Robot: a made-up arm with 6 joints.
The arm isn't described. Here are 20 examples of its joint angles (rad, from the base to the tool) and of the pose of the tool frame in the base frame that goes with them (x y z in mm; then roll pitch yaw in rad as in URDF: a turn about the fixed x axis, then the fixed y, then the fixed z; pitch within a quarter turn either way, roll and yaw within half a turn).
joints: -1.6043 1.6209 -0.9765 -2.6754 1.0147 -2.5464
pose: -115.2 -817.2 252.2 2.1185 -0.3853 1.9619
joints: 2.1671 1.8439 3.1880 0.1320 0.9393 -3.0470
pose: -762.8 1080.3 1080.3 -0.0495 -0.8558 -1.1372
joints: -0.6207 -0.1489 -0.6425 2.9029 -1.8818 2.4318
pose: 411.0 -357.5 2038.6 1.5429 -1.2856 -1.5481
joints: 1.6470 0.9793 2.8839 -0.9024 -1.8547 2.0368
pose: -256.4 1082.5 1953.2 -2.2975 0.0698 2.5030
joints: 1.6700 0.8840 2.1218 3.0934 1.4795 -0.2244
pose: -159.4 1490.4 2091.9 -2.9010 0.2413 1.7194
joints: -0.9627 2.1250 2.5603 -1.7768 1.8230 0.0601
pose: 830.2 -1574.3 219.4 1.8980 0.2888 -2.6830
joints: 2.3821 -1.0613 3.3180 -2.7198 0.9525 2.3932
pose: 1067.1 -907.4 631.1 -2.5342 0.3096 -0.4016
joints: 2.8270 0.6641 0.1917 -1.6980 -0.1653 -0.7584
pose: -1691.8 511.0 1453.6 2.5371 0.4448 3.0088
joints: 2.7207 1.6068 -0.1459 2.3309 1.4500 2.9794
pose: -1277.3 390.5 -28.1 -2.8479 -0.0052 -1.2240
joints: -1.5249 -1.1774 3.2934 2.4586 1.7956 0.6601
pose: 78.8 1367.8 642.1 -0.4948 -0.4086 0.8819
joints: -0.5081 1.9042 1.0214 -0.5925 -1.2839 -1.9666
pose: 1626.1 -764.5 -377.2 -1.7148 0.8093 1.7448
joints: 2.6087 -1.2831 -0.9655 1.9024 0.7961 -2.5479
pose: 342.3 -382.3 1339.1 0.5220 0.0026 -2.9326
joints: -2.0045 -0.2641 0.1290 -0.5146 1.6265 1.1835
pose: -183.2 -126.7 2501.0 1.1416 -0.8971 2.0441
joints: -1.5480 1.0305 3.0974 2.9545 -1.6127 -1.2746
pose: -26.6 -708.4 1736.8 1.3773 0.5284 1.8105
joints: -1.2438 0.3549 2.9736 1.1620 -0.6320 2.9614
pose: -161.9 89.1 2297.8 -1.4122 -0.6515 2.6479
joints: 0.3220 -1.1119 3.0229 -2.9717 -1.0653 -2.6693
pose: -1213.8 -369.1 480.2 -0.2793 1.0686 0.6344
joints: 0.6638 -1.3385 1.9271 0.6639 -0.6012 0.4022
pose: -1553.8 -1317.2 860.1 2.0315 -0.3470 -2.0981
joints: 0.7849 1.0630 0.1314 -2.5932 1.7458 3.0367
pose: 1211.8 1043.7 805.9 -2.6966 0.3699 -1.7736
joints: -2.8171 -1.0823 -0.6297 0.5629 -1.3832 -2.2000
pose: 413.6 266.4 1514.6 1.5015 0.7284 2.6871
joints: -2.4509 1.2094 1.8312 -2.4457 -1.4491 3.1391
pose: -1264.4 -1234.9 1747.2 -2.3355 -0.7614 -0.3832
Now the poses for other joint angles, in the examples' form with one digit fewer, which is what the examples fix.
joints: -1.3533 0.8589 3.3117 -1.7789 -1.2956 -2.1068
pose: 326 -470 1865 1.250 -0.019 0.560
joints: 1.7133 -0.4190 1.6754 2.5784 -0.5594 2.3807
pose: 213 -1024 2510 -2.065 -0.535 -1.093
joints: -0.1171 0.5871 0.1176 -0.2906 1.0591 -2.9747
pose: 1646 -252 1737 -3.004 -0.551 -0.415
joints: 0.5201 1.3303 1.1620 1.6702 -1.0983 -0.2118
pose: 1999 910 986 -1.554 -0.011 -0.569
